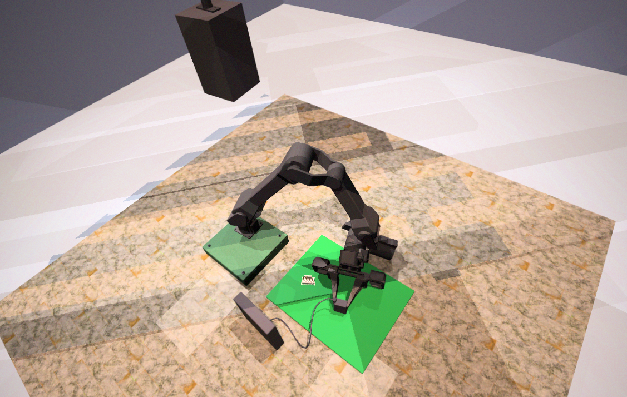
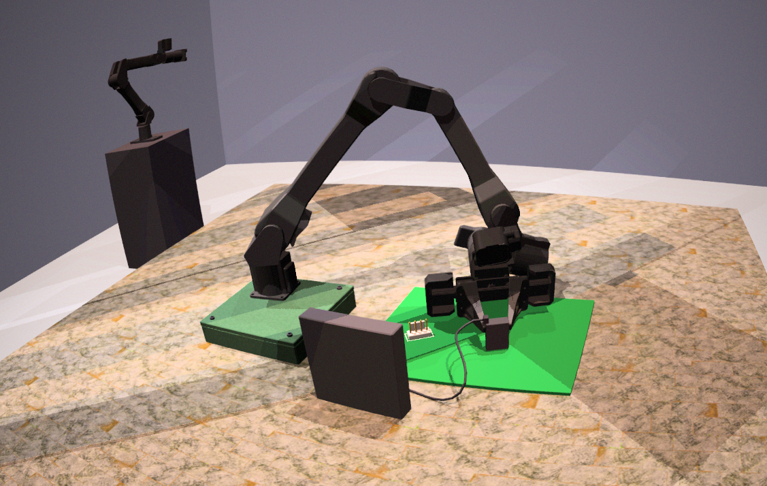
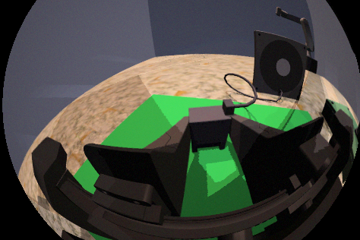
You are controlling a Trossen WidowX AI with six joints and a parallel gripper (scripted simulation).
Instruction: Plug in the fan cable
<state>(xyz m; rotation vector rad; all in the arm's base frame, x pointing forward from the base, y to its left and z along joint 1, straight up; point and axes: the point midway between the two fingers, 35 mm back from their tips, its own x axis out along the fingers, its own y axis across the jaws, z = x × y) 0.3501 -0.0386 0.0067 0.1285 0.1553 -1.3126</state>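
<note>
My gripper tip is 10 mm above the dark fan plug. Round my gripper tip: green board 50 mm below, 40 mm to the left, 30 mm behind; then dark fan 140 mm behind, 130 mm to the right, 20 mm above; then four-pin fan header 120 mm behind, 40 mm below, 30 mm to the left.
</note>
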